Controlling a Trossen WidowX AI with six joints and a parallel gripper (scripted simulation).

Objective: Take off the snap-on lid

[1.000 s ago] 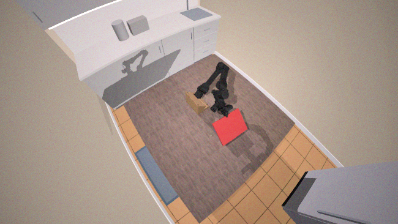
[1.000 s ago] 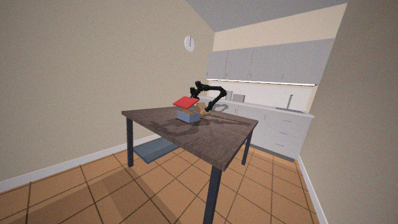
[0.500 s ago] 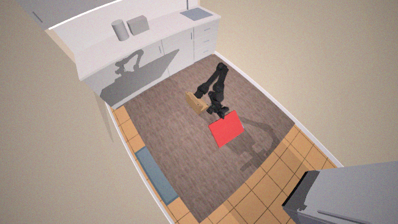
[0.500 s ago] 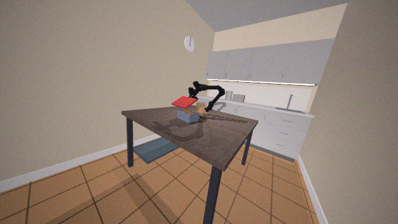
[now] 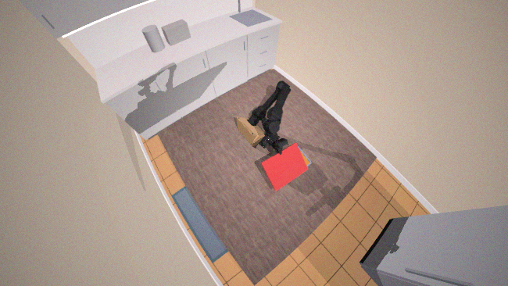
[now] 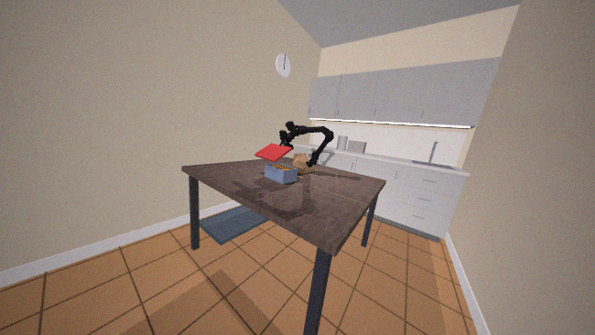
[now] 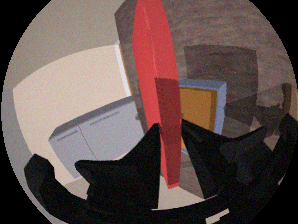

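Now: gripper tip 7 cm short of the red lid, 1 cm to the left of it and 4 cm above it. Also, from my gripper tip: blue storage box 7 cm ahead, 9 cm to the left, 18 cm below.
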